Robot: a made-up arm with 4 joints. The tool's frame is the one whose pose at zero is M. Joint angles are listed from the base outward.
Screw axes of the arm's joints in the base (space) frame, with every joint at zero. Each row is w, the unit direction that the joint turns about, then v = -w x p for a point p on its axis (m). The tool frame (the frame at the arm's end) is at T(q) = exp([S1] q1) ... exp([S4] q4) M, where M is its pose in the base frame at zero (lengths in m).
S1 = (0, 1, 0, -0.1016, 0, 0)
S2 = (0, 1, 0, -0.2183, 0, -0.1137)
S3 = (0, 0, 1, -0.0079, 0.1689, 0)
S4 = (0, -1, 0, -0.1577, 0, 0.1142)
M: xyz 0.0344 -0.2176 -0.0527 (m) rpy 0 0 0 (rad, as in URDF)
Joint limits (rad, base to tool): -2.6..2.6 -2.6..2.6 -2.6..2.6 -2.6..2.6
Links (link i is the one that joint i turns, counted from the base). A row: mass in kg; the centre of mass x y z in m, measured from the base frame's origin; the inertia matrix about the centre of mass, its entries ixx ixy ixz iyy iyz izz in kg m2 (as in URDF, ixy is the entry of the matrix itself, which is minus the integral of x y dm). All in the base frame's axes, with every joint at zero. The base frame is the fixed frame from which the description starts. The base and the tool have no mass.
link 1: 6.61; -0.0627 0.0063 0.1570; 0.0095 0 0.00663 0.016 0 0.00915
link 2: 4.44; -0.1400 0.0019 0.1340; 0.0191 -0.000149 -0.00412 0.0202 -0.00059 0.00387
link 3: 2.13; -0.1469 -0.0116 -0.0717; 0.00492 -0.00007 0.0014 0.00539 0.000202 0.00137
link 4: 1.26; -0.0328 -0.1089 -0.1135; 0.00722 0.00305 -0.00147 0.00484 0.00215 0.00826
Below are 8 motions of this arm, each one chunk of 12 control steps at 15 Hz.
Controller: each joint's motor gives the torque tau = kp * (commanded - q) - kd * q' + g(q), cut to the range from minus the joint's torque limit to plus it. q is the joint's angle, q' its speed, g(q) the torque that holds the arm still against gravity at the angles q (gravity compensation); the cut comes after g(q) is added. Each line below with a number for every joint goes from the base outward.
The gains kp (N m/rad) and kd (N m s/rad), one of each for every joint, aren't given. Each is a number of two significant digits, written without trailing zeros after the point. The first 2 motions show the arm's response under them.
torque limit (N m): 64 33 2.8 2.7
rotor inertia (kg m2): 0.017 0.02 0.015 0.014
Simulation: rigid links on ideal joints. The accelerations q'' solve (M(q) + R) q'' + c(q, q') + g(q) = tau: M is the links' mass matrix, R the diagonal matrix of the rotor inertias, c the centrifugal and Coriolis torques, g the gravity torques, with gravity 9.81 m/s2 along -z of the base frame. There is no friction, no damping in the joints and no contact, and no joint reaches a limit. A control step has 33 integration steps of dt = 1/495 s. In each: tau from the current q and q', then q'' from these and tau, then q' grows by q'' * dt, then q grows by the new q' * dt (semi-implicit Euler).
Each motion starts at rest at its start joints. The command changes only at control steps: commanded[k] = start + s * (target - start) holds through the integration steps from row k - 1 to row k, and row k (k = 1, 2, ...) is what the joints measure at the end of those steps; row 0 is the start. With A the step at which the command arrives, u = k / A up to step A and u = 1 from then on. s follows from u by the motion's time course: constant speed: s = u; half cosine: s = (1 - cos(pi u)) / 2; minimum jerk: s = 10 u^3 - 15 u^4 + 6 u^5; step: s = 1 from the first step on.
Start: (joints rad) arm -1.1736 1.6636 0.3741 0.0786
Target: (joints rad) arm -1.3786 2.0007 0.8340 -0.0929
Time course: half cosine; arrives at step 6
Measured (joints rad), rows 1 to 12:
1: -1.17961 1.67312 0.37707 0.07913
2: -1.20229 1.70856 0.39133 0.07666
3: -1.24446 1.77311 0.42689 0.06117
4: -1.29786 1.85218 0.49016 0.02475
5: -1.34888 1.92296 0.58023 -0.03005
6: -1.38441 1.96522 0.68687 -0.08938
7: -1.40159 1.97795 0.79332 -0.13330
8: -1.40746 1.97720 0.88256 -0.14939
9: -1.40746 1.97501 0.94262 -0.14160
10: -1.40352 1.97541 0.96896 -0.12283
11: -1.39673 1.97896 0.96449 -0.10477
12: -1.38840 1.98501 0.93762 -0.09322
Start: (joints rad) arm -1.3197 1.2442 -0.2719 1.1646
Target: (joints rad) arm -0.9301 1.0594 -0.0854 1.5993
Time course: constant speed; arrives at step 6
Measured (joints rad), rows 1 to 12:
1: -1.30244 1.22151 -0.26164 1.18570
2: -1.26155 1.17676 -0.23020 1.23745
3: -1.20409 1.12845 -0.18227 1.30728
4: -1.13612 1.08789 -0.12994 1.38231
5: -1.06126 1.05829 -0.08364 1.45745
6: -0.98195 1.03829 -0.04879 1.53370
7: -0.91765 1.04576 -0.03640 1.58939
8: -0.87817 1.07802 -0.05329 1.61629
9: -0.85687 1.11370 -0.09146 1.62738
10: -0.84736 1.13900 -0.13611 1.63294
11: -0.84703 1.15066 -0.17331 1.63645
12: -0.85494 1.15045 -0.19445 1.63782
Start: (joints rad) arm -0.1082 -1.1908 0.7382 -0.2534
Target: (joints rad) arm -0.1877 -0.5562 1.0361 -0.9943
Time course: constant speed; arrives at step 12
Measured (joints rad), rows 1 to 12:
1: -0.11572 -1.18305 0.73848 -0.26899
2: -0.13142 -1.16198 0.74118 -0.30940
3: -0.14693 -1.12917 0.74901 -0.36727
4: -0.15642 -1.08671 0.76354 -0.43399
5: -0.15979 -1.03563 0.78505 -0.50500
6: -0.16012 -0.97690 0.81300 -0.57832
7: -0.16036 -0.91245 0.84637 -0.65215
8: -0.16194 -0.84507 0.88373 -0.72440
9: -0.16503 -0.77760 0.92335 -0.79338
10: -0.16937 -0.71228 0.96340 -0.85843
11: -0.17471 -0.65039 1.00213 -0.91990
12: -0.18097 -0.59234 1.03805 -0.97875

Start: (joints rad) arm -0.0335 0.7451 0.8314 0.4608
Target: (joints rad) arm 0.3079 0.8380 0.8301 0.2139
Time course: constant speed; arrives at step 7
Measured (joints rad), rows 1 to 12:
1: -0.02387 0.73895 0.82784 0.44835
2: 0.00304 0.72688 0.81926 0.41632
3: 0.04493 0.71760 0.80910 0.37270
4: 0.09664 0.71868 0.80118 0.32767
5: 0.15384 0.73277 0.79755 0.28665
6: 0.21390 0.75795 0.79859 0.25001
7: 0.27542 0.78983 0.80370 0.21572
8: 0.32783 0.83024 0.81474 0.19434
9: 0.36335 0.87488 0.83247 0.19233
10: 0.38380 0.91248 0.85422 0.20274
11: 0.39227 0.93553 0.87579 0.21619
12: 0.39023 0.94278 0.89282 0.22586

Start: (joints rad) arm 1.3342 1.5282 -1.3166 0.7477
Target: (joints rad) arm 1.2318 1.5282 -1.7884 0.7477
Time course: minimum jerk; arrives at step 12
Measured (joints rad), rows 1 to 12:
1: 1.33408 1.52831 -1.31696 0.74759
2: 1.33320 1.52902 -1.31990 0.74677
3: 1.33044 1.53088 -1.33022 0.74450
4: 1.32466 1.53390 -1.35366 0.74069
5: 1.31523 1.53753 -1.39445 0.73629
6: 1.30218 1.54089 -1.45332 0.73289
7: 1.28633 1.54301 -1.52689 0.73198
8: 1.26910 1.54312 -1.60818 0.73449
9: 1.25220 1.54073 -1.68812 0.74056
10: 1.23722 1.53584 -1.75741 0.74939
11: 1.22538 1.52898 -1.80845 0.75929
12: 1.21720 1.52132 -1.83721 0.76779

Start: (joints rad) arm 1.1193 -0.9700 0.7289 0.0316
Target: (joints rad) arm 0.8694 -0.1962 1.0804 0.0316
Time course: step
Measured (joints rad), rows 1 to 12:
1: 0.96361 -0.83717 0.74461 -0.00271
2: 0.77537 -0.61666 0.80013 0.01274
3: 0.73140 -0.43235 0.88002 0.05093
4: 0.78984 -0.29449 0.96411 0.03925
5: 0.86994 -0.18602 1.04730 -0.01114
6: 0.92786 -0.10098 1.13304 -0.05621
7: 0.95478 -0.04371 1.22147 -0.06909
8: 0.95690 -0.01847 1.30446 -0.05067
9: 0.94246 -0.02317 1.36631 -0.01868
10: 0.91859 -0.05002 1.39036 0.00740
11: 0.89189 -0.08986 1.36850 0.01733
12: 0.86834 -0.13500 1.30567 0.01329

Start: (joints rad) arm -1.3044 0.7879 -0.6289 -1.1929
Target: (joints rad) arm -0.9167 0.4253 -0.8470 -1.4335
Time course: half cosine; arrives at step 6
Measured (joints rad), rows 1 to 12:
1: -1.29632 0.77747 -0.63270 -1.20026
2: -1.26244 0.73638 -0.64575 -1.22818
3: -1.19218 0.65880 -0.66664 -1.27834
4: -1.09256 0.56229 -0.68888 -1.33702
5: -0.98586 0.47600 -0.70932 -1.38590
6: -0.90258 0.42697 -0.73153 -1.41205
7: -0.86211 0.42220 -0.76431 -1.41765
8: -0.85784 0.44345 -0.81364 -1.41799
9: -0.87025 0.46708 -0.87406 -1.42488
10: -0.88439 0.48039 -0.93090 -1.43911
11: -0.89429 0.48197 -0.96951 -1.45496
12: -0.90001 0.47572 -0.98256 -1.46594

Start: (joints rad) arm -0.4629 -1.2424 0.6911 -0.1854
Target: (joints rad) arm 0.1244 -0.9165 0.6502 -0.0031
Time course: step
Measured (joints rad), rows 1 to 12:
1: -0.27743 -1.28754 0.68573 -0.05640
2: 0.01066 -1.30126 0.65736 0.04550
3: 0.19333 -1.21025 0.61160 -0.02131
4: 0.24093 -1.04765 0.58358 -0.15320
5: 0.21555 -0.88298 0.58462 -0.22510
6: 0.18574 -0.76700 0.60624 -0.20177
7: 0.17428 -0.71499 0.63947 -0.12199
8: 0.17045 -0.71668 0.67498 -0.03859
9: 0.16064 -0.75302 0.70233 0.01355
10: 0.14292 -0.80678 0.71465 0.02624
11: 0.12396 -0.86498 0.71164 0.01291
12: 0.11006 -0.91764 0.69733 -0.00598

